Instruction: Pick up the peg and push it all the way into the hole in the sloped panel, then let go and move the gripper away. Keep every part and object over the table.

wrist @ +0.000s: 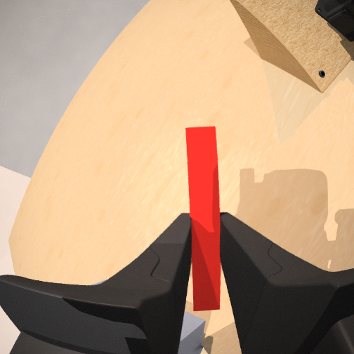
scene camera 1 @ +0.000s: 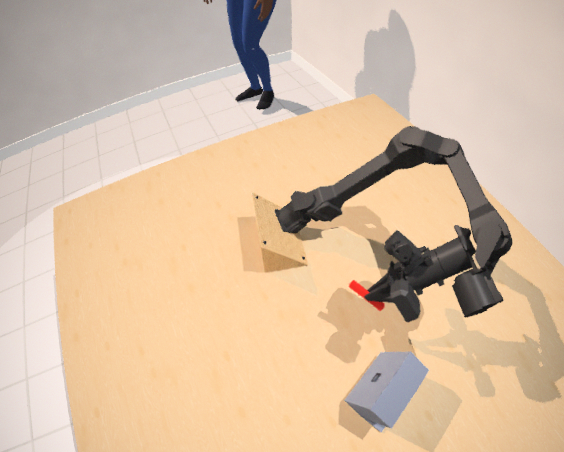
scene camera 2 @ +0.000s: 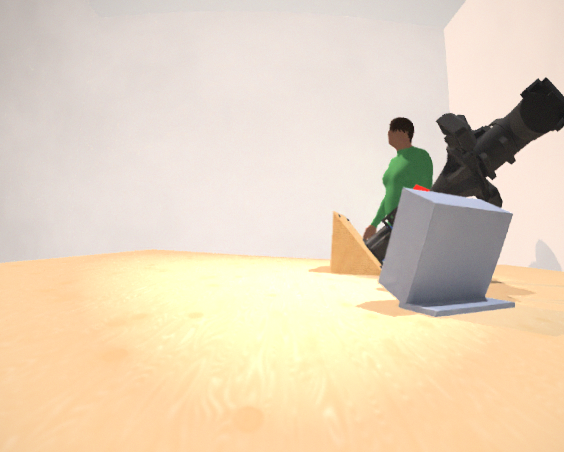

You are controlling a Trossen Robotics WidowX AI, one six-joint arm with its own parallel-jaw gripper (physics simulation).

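Places are measured from the arm's base along level axes (x ahead, y left, z up), in centimetres.
Where they show: gripper, between the fingertips: [scene camera 1: 366,296]; arm's base, origin of its link: [scene camera 1: 285,221] [scene camera 2: 372,252].
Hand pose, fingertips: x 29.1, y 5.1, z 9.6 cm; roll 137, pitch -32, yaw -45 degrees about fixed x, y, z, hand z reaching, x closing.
Note:
Each offset is from my fingertips to the top centre of the thing. "spot": to the spot under its first point. Level surfaces: height alone.
A red peg {dx +0.0, dy +0.2, dz +2.3 cm} [scene camera 1: 359,288] [scene camera 2: 421,188] [wrist: 202,175] is held between the fingers of my gripper [scene camera 1: 371,296] [wrist: 203,221], which is shut on it above the table. In the wrist view one end of the peg reaches past the fingertips and the other lies back between the fingers. A grey-blue block {dx +16.9, dy -2.5, dz -1.3 cm} [scene camera 1: 408,387] [scene camera 2: 460,250] [wrist: 192,332] has the sloped panel with a small dark hole {spot: dx +14.1, dy -3.5, dz -7.4 cm} [scene camera 1: 376,377]. In scene camera 1 the peg is apart from it, above and left of it. In scene camera 2 the block hides the fingertips and most of the peg.
A wooden wedge [scene camera 1: 282,237] [scene camera 2: 350,250] [wrist: 285,40] with dark screws stands on the table {dz -13.9 cm} [scene camera 1: 175,300] [scene camera 2: 200,360] and carries the arm's base. The arm arches over from it. A person [scene camera 1: 250,45] [scene camera 2: 407,170] stands beyond the table.

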